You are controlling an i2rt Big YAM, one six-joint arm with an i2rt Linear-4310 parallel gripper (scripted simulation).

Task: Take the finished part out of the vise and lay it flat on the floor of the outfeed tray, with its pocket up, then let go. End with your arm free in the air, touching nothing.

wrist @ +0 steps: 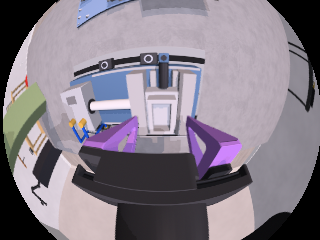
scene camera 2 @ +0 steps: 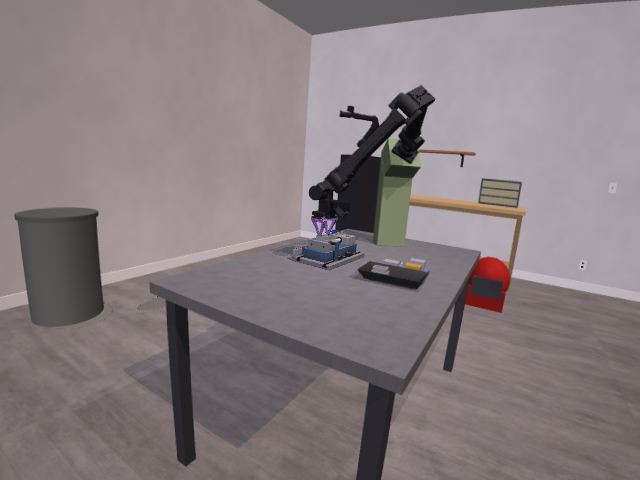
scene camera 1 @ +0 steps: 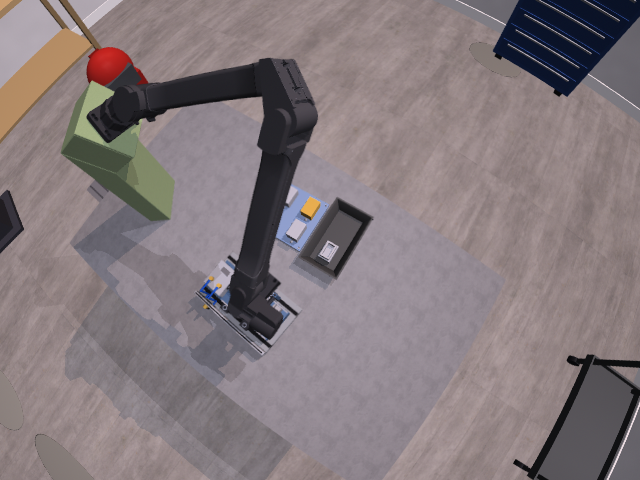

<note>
In view: a light grey pocketed piece (wrist: pixel 162 103).
</note>
